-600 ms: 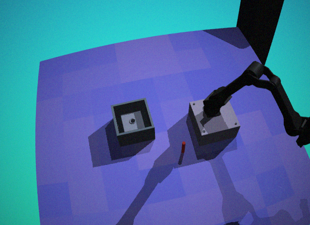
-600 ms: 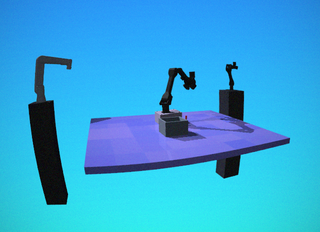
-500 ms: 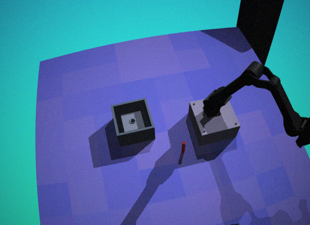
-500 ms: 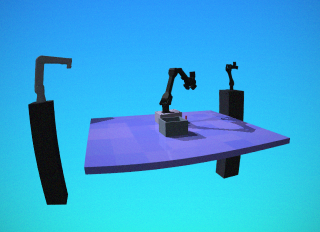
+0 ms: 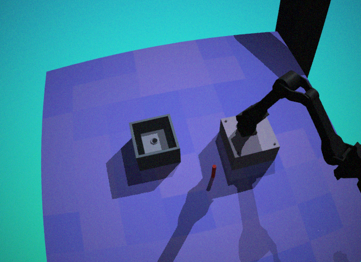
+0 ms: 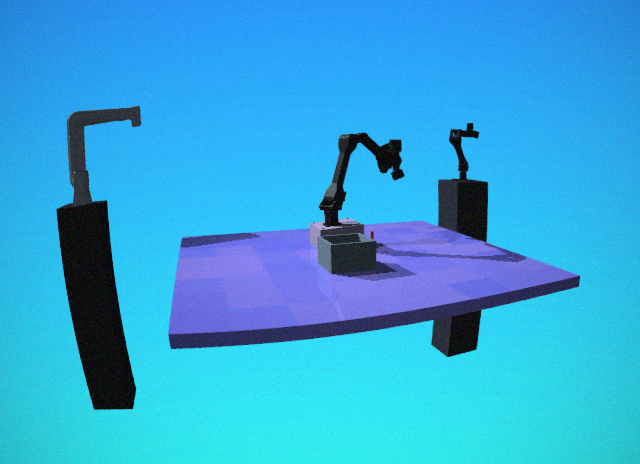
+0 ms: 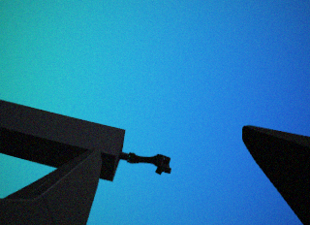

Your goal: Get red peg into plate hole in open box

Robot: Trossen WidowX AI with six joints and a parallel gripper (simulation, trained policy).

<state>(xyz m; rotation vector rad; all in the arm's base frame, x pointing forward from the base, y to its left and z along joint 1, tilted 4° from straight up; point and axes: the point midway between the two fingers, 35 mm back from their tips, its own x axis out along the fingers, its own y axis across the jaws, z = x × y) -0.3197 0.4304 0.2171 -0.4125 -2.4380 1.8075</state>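
Now: gripper tip 510 mm short of the red peg, 310 mm to the left of it and 290 mm above it. From my gripper tip the other things lie so: light plate 700 mm ahead, 480 mm to the right, 290 mm below; then grey box 700 mm ahead, 480 mm to the right, 300 mm below.
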